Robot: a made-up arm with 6 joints.
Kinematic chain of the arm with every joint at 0, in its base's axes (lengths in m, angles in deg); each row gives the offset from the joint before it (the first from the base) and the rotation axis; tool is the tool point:
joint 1: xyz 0 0 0.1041 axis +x
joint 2: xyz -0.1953 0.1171 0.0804 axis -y
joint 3: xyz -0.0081 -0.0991 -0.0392 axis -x
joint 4: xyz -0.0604 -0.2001 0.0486 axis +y
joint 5: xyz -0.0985 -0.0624 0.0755 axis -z
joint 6: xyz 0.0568 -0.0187 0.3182 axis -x
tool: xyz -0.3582 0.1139 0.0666
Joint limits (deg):
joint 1: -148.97..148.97
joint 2: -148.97..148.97
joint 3: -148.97..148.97
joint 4: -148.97..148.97
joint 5: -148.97..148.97
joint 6: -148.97..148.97
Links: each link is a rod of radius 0.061 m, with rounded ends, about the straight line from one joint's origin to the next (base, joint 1, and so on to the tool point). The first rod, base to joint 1, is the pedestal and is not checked.
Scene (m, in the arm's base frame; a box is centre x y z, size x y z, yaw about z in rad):
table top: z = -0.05
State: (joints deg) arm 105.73 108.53 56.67 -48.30 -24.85 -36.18
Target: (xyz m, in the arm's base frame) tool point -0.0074 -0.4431 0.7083
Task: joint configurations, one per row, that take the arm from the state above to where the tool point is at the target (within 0.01 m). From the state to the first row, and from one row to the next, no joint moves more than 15 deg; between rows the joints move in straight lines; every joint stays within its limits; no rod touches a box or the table.
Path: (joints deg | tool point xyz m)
1: 107.69 94.20 71.07 -52.85 -27.17 -34.11 | -0.4665 0.6354 0.2527
2: 109.65 79.87 85.47 -57.41 -29.49 -32.04 | -0.6476 0.5252 0.2815
3: 111.61 65.54 99.87 -61.96 -31.80 -29.97 | -0.7972 0.3674 0.2893
4: 113.58 51.21 114.27 -66.51 -34.12 -27.90 | -0.8995 0.1735 0.2796
5: 115.54 36.88 128.67 -71.06 -36.44 -25.83 | -0.9435 -0.0387 0.2585
6: 117.50 22.55 143.07 -75.62 -38.76 -23.75 | -0.9266 -0.2473 0.2352
7: 103.44 14.84 141.93 -87.22 -39.67 -27.00 | -0.8799 -0.3880 0.1812
8: 89.37 7.14 140.80 -98.82 -40.58 -30.25 | -0.7728 -0.5359 0.2144
9: 75.31 -0.57 139.67 -110.42 -41.49 -33.49 | -0.6155 -0.6399 0.3246
10: 61.25 -8.28 138.54 -122.02 -42.40 -36.74 | -0.4232 -0.6625 0.4762
11: 47.18 -15.98 137.40 -133.62 -43.31 -39.98 | -0.2142 -0.5916 0.6199
12: 33.12 -23.69 136.27 -145.22 -44.22 -43.23 | -0.0074 -0.4431 0.7083

